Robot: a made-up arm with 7 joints. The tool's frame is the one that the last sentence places.
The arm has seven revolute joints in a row. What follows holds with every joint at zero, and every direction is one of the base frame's.
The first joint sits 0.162 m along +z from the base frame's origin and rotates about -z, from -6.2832 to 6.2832 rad.
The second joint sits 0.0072 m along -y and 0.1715 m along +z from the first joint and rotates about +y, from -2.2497 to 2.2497 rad.
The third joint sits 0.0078 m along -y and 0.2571 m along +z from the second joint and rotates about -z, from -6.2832 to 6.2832 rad.
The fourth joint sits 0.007 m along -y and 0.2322 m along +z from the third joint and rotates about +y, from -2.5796 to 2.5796 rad.
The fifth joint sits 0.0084 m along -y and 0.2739 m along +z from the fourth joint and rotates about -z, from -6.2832 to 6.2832 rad.
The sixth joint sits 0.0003 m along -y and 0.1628 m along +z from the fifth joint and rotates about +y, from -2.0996 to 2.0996 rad.
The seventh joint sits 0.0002 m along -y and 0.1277 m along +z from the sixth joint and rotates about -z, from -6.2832 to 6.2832 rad.
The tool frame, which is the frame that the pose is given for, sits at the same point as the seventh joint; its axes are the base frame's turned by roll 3.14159, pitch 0 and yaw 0 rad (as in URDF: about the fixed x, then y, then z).
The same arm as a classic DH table. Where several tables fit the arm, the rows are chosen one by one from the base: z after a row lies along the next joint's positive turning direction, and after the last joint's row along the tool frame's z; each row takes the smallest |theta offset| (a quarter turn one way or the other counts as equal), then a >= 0, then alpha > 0; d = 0 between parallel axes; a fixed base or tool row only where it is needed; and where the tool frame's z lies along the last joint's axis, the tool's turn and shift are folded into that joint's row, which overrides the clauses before.
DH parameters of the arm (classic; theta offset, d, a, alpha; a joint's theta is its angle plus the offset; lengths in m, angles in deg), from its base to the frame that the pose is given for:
base (fixed): 0 0 0 180
joint 1: 0 -0.3335 0 90
joint 2: 0 -0.015 0 -90
joint 3: 0 -0.4893 0 90
joint 4: 0 -0.0154 0 -90
joint 5: 0 -0.4367 0 90
joint 6: 0 -0.0005 0 -90
joint 7: 0 -0.1277 0 0
Joint limits (deg, base to tool): -360..360 -128.9..128.9 -360..360 -147.8..147.8 -360..360 -120.3..120.3 -360..360

